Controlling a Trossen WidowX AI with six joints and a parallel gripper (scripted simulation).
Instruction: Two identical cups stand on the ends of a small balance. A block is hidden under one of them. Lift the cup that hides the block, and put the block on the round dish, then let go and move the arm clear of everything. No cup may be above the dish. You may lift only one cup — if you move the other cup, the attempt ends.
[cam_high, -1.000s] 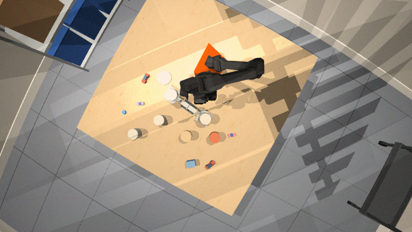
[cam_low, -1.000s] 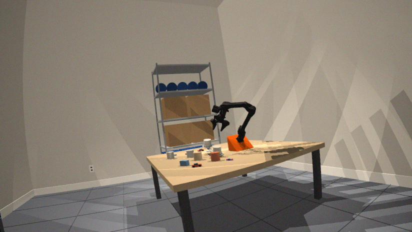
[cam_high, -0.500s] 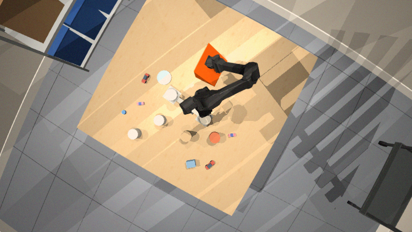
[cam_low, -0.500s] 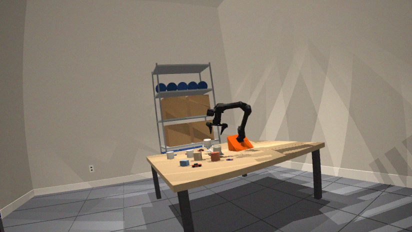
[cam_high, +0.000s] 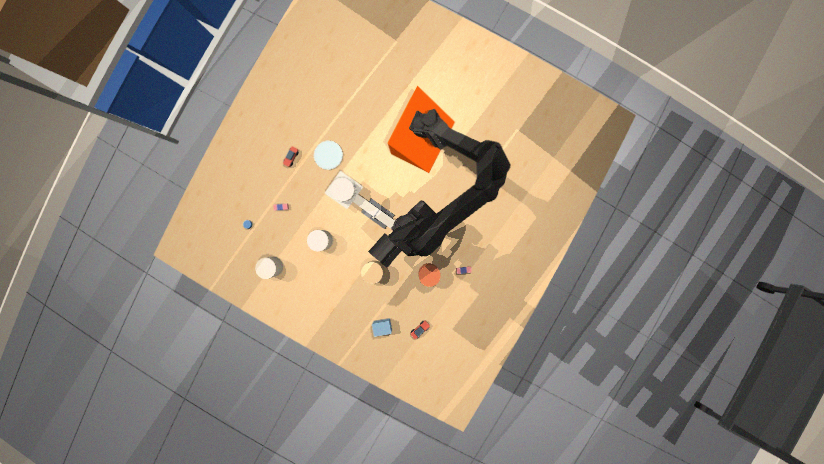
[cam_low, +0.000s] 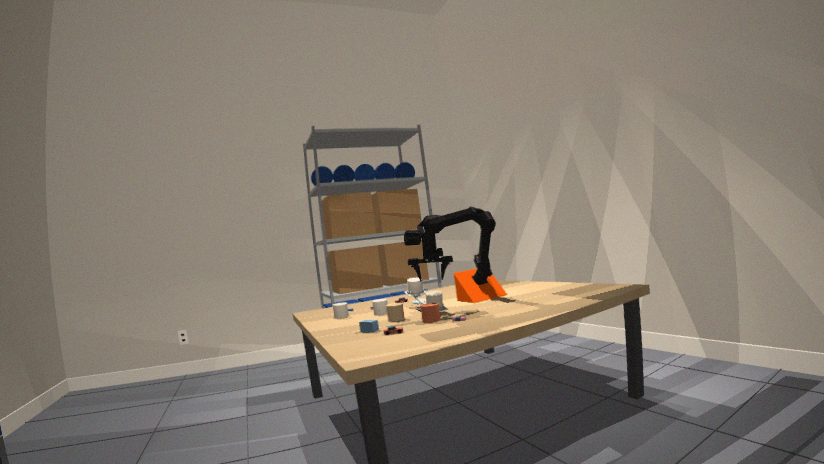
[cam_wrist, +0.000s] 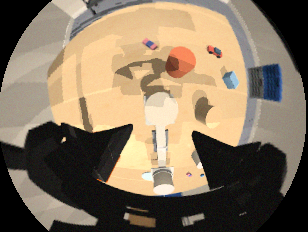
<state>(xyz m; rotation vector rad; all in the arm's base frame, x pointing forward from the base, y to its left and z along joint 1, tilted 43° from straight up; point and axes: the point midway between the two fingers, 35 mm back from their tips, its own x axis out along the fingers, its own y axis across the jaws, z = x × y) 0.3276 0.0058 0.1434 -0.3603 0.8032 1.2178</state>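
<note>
My gripper tip is 10 mm short of the small grey block, 10 mm to the right of it and 100 mm above it. Round my gripper tip: round pale blue dish (140 mm behind, 360 mm to the right, 140 mm below); then terracotta cup (80 mm ahead, 140 mm to the left, 100 mm below); then blue cube (330 mm ahead, 50 mm to the left, 120 mm below).
</note>
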